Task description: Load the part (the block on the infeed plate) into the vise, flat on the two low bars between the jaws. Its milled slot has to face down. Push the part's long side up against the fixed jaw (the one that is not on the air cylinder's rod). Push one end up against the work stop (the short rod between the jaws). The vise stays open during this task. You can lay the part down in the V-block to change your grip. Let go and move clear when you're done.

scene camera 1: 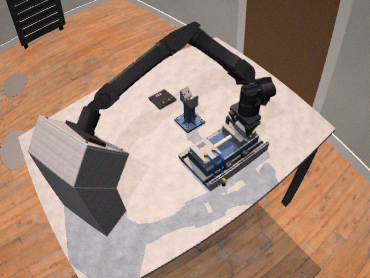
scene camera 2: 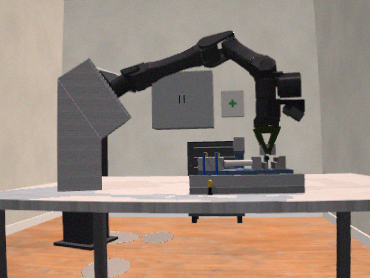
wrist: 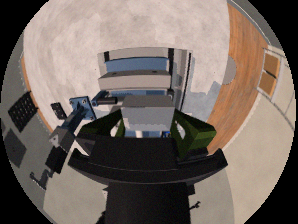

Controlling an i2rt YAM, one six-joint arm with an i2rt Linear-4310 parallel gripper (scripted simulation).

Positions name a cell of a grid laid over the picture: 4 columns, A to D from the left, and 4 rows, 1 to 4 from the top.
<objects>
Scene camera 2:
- my gripper: C3
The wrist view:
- my gripper: B2
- grey part: B3
</objects>
